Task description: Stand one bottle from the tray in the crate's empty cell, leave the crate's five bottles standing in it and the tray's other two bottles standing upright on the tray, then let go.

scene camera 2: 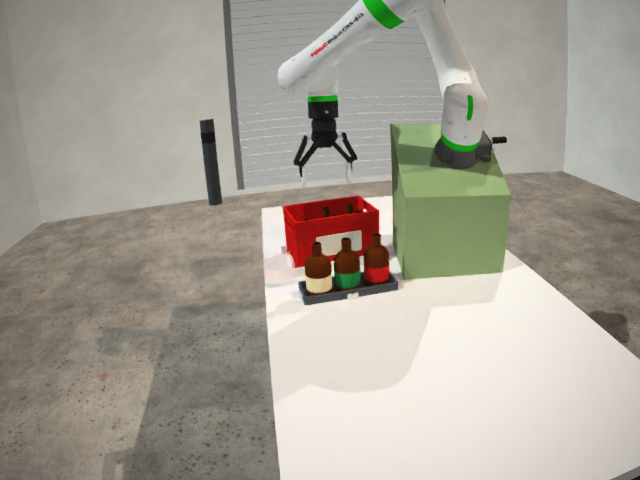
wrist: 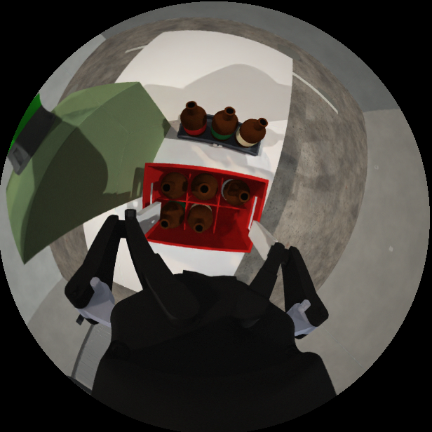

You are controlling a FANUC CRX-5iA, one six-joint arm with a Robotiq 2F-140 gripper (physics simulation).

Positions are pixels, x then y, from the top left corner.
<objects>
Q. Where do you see a red-labelled bottle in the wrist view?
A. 193, 117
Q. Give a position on a green-label bottle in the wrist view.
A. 224, 122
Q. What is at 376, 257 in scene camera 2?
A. A red-labelled bottle.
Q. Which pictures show the cream-labelled bottle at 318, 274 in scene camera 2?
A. Scene camera 2 and the wrist view: all of them.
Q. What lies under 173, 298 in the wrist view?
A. My gripper.
</objects>
